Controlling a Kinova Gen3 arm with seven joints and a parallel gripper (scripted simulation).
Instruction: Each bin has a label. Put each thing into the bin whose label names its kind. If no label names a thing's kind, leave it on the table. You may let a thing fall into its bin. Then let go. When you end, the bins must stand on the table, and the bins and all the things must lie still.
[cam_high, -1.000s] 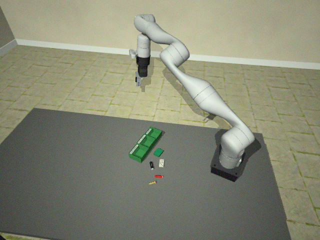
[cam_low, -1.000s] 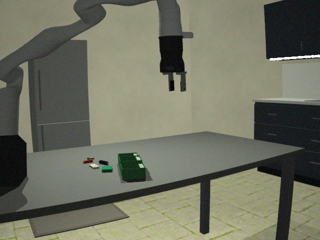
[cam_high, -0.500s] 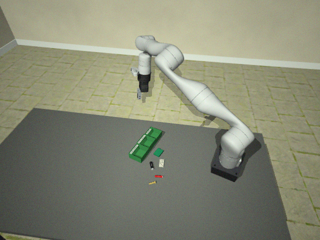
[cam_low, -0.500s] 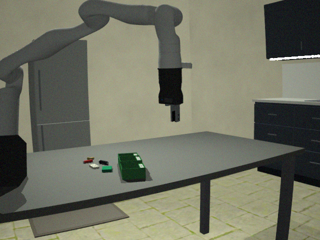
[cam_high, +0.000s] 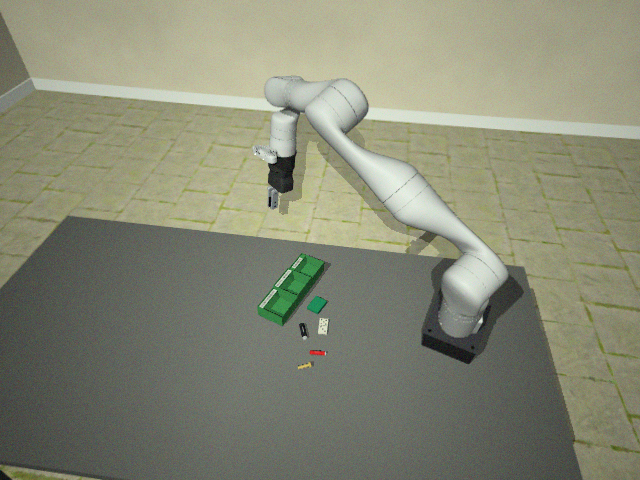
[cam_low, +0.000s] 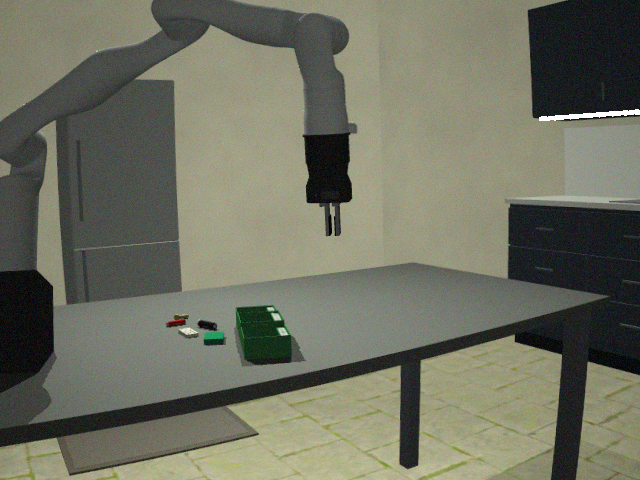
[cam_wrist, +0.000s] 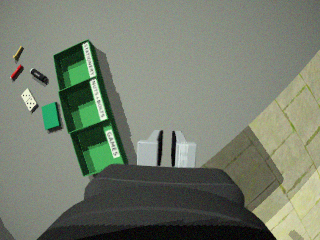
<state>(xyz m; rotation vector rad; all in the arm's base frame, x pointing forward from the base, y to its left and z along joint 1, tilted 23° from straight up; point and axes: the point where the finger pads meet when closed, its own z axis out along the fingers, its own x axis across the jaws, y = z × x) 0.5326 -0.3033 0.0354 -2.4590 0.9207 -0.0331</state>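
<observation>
My hand is 210 mm above the green three-compartment bin, 140 mm to the right of it and 90 mm past it. From my hand the other things lie so: green block 220 mm below, 180 mm to the left, 170 mm behind; then black battery 280 mm to the left, 220 mm below, 150 mm behind; then white domino-like tile 250 mm to the left, 220 mm below, 200 mm behind.
</observation>
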